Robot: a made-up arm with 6 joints. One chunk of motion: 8 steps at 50 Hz.
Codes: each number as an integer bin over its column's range. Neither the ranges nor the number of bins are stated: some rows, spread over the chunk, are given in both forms.
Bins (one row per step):
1: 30 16 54 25 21 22
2: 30 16 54 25 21 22
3: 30 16 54 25 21 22
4: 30 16 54 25 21 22
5: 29 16 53 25 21 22
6: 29 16 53 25 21 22
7: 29 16 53 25 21 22
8: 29 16 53 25 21 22
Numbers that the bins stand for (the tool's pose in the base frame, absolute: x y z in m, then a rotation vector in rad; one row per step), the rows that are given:
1: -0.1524 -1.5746 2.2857 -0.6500 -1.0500 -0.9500
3: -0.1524 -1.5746 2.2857 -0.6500 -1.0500 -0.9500
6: -0.2540 -1.5746 2.1841 -0.6500 -1.0500 -0.9500
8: -0.2540 -1.5746 2.1841 -0.6500 -1.0500 -0.9500
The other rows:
2: -0.1524 -1.5746 2.2857 -0.6500 -1.0500 -0.9500
4: -0.1524 -1.5746 2.2857 -0.6500 -1.0500 -0.9500
5: -0.2540 -1.5746 2.1841 -0.6500 -1.0500 -0.9500
7: -0.2540 -1.5746 2.1841 -0.6500 -1.0500 -0.9500

